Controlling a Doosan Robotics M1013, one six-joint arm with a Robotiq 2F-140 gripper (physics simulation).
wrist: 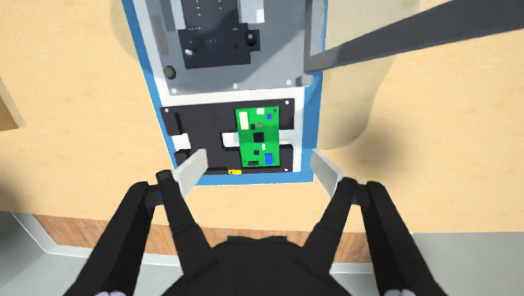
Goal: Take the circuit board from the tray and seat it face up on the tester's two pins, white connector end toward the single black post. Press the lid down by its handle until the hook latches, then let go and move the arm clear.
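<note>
The green circuit board lies face up in the right part of the black tray, its long side running up and down the view, with a white connector at its upper left. The tester is above the tray in the view; its dark bed carries a black post and a small light pin. The upper part of the tester is cut off. The lid stands open to the right; part of its dark frame shows. My gripper is wide open and empty, above the tray's near edge.
A blue-edged base carries tray and tester on the wooden table. The lid frame reaches over the table at the upper right. A brown object is at the left edge. The table's near edge runs across the lower part of the view.
</note>
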